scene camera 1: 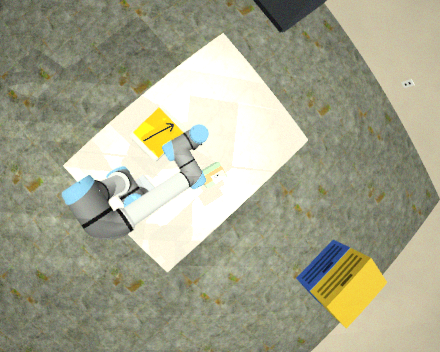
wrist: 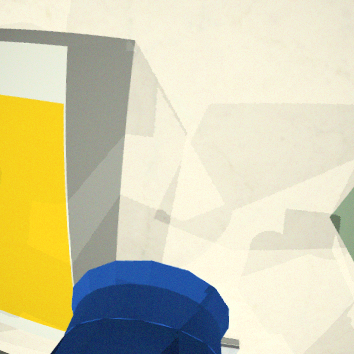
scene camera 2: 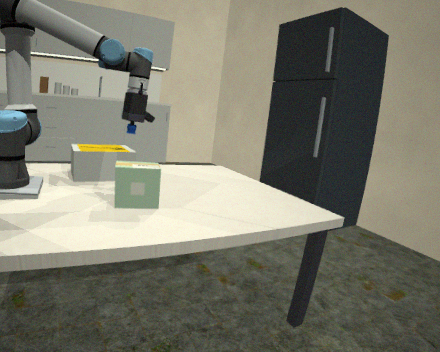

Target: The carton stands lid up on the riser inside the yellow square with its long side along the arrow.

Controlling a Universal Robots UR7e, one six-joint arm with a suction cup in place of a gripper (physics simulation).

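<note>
A green carton (scene camera 1: 208,184) (scene camera 2: 137,176) (wrist: 346,225) stands on the table, apart from the riser. Its top shows a peach band and a white label with dark marks in scene camera 1; a grey square is on its green side in scene camera 2. The grey riser (scene camera 2: 94,167) (wrist: 95,125) has the yellow square (scene camera 1: 154,120) (scene camera 2: 101,148) (wrist: 32,190) on its top, with a black arrow (scene camera 1: 159,132). My gripper, a blue suction cup (scene camera 2: 131,130) (wrist: 150,300), is open and holds nothing. It hangs above the riser's height, near its edge. The arm hides it in scene camera 1.
The white table (scene camera 1: 265,120) (scene camera 2: 225,200) carries the arm's base (scene camera 2: 22,187). A dark fridge (scene camera 2: 305,125) stands beyond the table, with grey cabinets (scene camera 2: 155,120) behind the arm. A blue and yellow block (scene camera 1: 350,285) stands off the table.
</note>
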